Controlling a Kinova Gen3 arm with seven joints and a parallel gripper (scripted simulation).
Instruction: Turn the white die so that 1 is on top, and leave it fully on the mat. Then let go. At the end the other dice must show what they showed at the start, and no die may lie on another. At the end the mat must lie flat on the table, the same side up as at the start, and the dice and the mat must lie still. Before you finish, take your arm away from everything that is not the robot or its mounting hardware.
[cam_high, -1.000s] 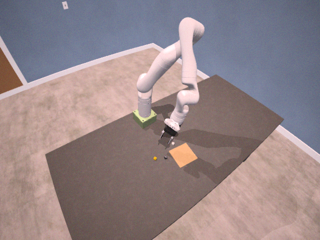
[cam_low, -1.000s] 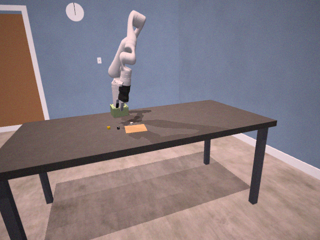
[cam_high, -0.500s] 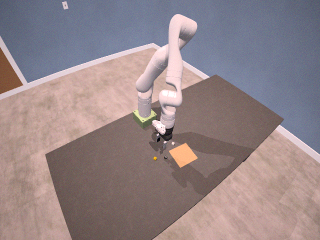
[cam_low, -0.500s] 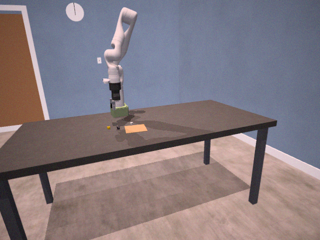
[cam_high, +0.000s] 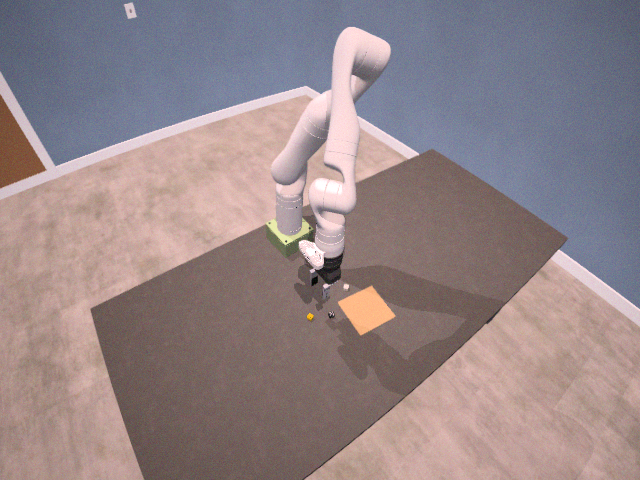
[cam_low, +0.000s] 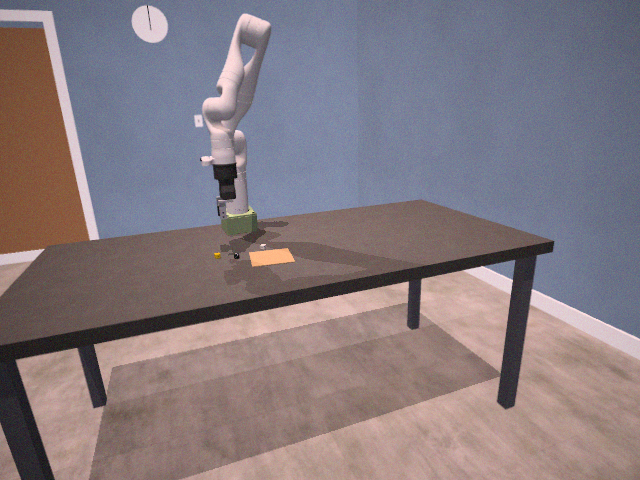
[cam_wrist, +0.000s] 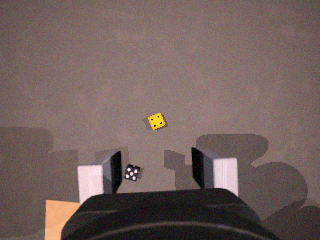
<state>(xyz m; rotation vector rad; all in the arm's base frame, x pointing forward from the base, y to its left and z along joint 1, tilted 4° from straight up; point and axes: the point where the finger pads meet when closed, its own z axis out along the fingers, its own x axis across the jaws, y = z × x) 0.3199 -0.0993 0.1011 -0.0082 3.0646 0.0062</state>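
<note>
My hand is 150 mm above the black die, 30 mm to the right of it and 30 mm short of it. Round my hand: orange mat: 160 mm below, 140 mm to the left, 80 mm ahead; then white die: 150 mm below, 140 mm to the left, 30 mm behind; then yellow die: 150 mm below, 30 mm to the right.
</note>
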